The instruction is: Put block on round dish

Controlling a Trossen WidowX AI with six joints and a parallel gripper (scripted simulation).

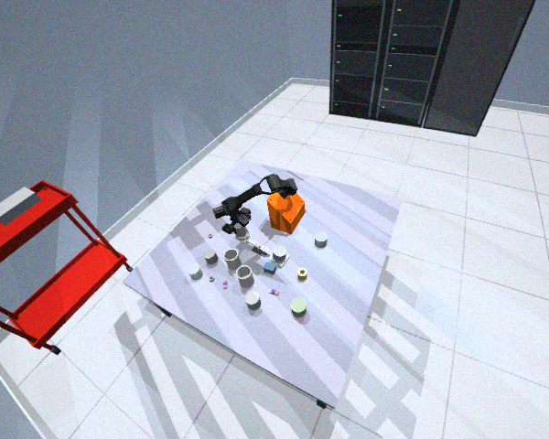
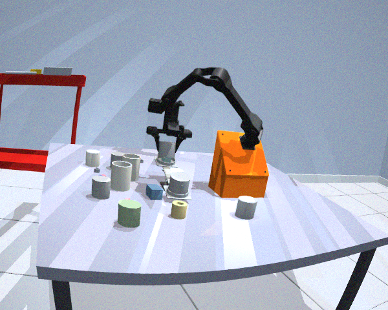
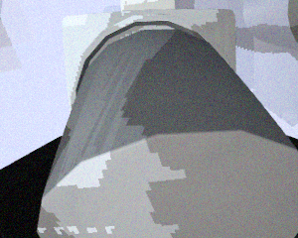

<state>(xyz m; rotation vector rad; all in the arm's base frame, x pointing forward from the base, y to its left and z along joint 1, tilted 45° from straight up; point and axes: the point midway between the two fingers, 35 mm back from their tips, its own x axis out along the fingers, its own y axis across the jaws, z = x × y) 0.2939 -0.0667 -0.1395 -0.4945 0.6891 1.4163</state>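
Now: gripper tip 1 cm to the right of the teal block and 2 cm above it. From my gripper tip the other things lie so: small balance 2 cm ahead, 13 cm to the left, 9 cm below; yellow ring 8 cm ahead, 42 cm to the left, 9 cm below; pale round dish 8 cm behind, 10 cm to the right, 11 cm below.
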